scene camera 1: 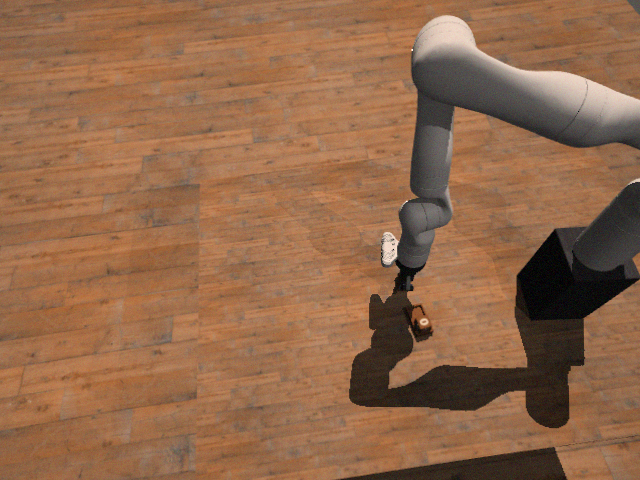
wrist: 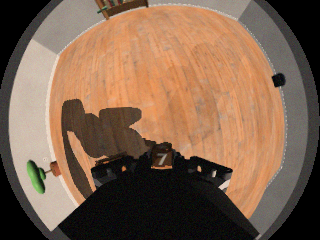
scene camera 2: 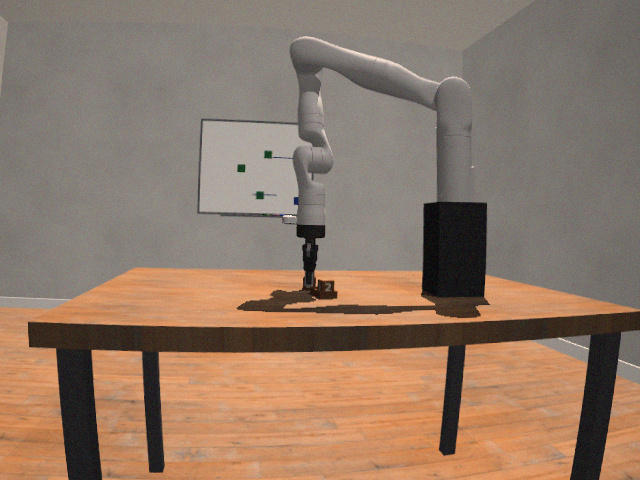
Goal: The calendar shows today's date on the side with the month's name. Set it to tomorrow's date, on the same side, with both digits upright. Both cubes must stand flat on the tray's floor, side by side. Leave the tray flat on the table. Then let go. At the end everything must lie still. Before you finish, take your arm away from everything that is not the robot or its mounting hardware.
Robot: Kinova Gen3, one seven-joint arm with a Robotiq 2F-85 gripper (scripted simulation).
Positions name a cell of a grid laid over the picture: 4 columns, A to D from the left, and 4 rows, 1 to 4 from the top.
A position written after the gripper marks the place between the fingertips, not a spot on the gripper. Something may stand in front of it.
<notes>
In view: the gripper (scene camera 2: B3).
The gripper shows as well in the wrist view (wrist: C3).
</notes>
